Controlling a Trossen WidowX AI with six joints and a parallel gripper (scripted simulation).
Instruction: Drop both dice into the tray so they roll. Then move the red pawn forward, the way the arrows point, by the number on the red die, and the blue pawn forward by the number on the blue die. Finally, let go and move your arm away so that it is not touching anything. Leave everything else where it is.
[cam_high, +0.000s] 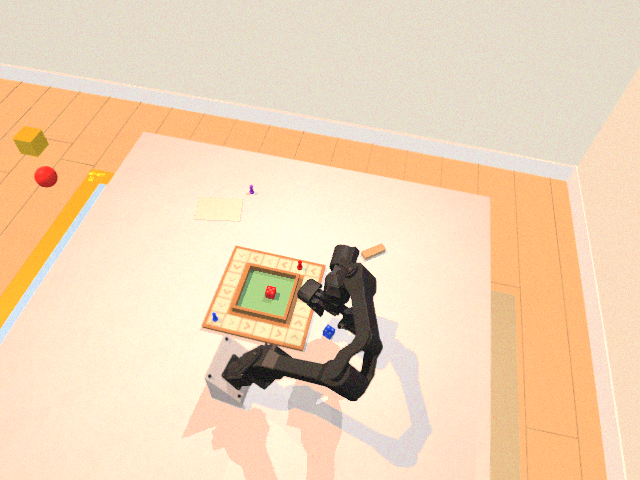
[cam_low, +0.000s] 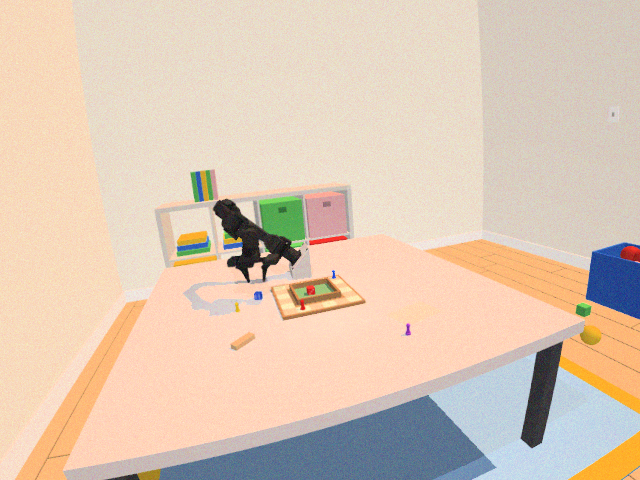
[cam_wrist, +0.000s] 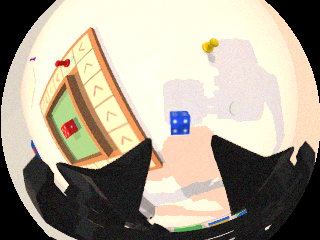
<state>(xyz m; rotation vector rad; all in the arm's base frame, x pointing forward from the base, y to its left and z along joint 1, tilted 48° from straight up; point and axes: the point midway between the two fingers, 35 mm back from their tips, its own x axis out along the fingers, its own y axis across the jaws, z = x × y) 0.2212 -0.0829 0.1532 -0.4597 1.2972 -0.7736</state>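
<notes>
My gripper tip is now 170 mm short of the red pawn, 150 mm to the right of it and 40 mm above it. Round my gripper tip: yellow pawn: 90 mm ahead, 70 mm to the right, 50 mm below; green tray: 40 mm ahead, 210 mm to the left, 60 mm below; blue pawn: 90 mm behind, 310 mm to the left, 40 mm below.
</notes>
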